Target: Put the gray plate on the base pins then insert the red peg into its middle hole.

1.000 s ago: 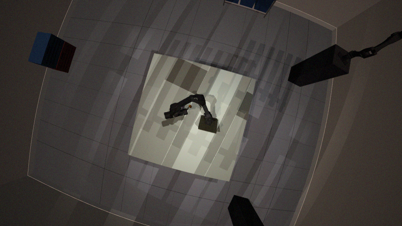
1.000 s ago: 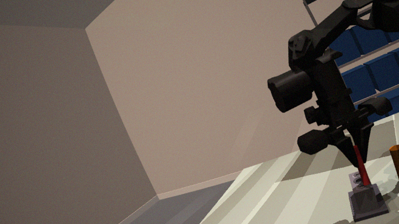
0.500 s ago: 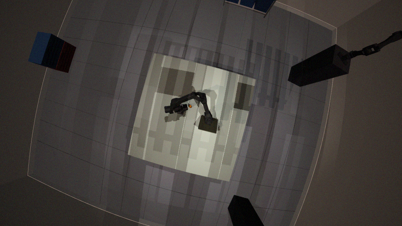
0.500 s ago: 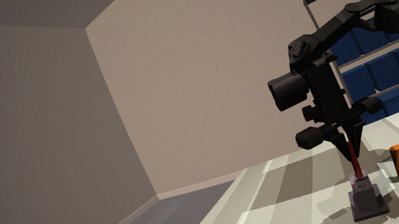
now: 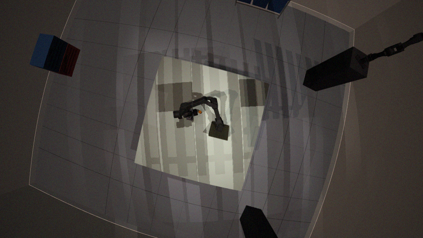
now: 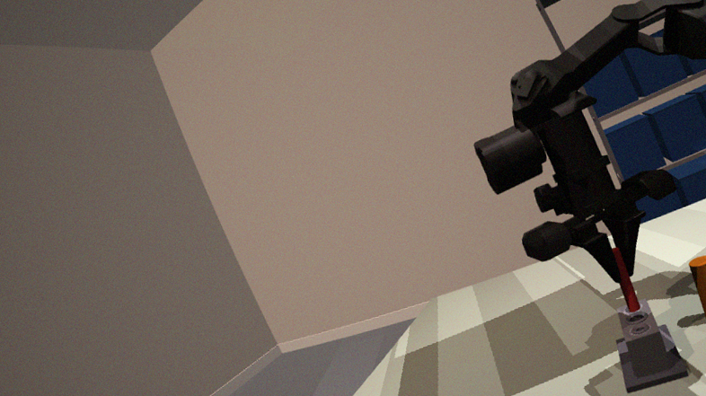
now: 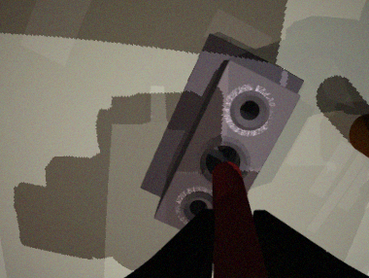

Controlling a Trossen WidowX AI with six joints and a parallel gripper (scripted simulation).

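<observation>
Now: the red peg right at my gripper tip. Also, from my gripper tip: gray plate (7 cm below); orange cylinder (9 cm behind, 7 cm below, 6 cm to the right); dark base (10 cm below).
</observation>
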